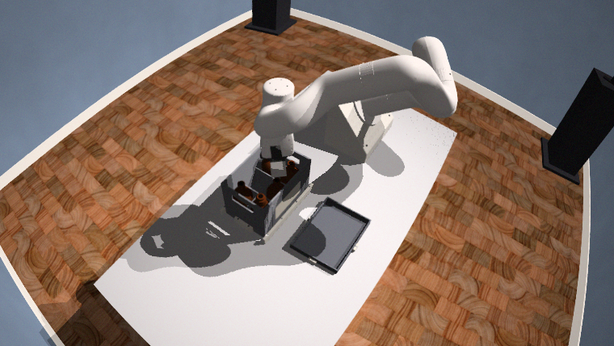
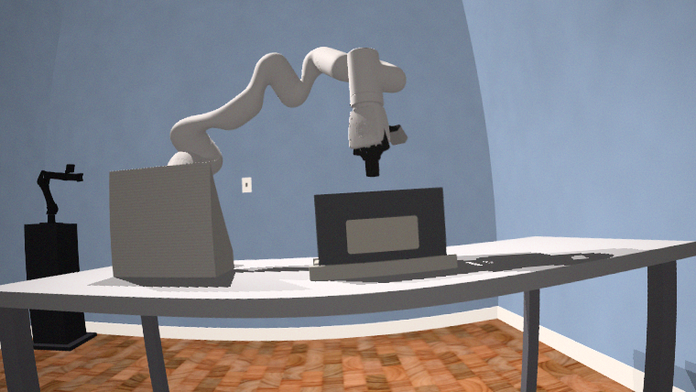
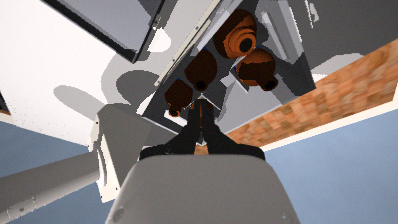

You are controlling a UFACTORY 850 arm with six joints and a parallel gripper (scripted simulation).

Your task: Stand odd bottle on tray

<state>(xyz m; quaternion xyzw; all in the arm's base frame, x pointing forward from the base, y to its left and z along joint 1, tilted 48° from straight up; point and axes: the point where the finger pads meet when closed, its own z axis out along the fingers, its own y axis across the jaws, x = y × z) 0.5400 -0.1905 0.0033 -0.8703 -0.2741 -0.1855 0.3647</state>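
Right now the bottle is 8 cm ahead of my hand, 1 cm to the right of it and 16 cm below it. Round my hand: dark grey crate (1 cm behind, 5 cm to the right, 16 cm below); then dark tray (1 cm ahead, 23 cm to the left, 23 cm below).
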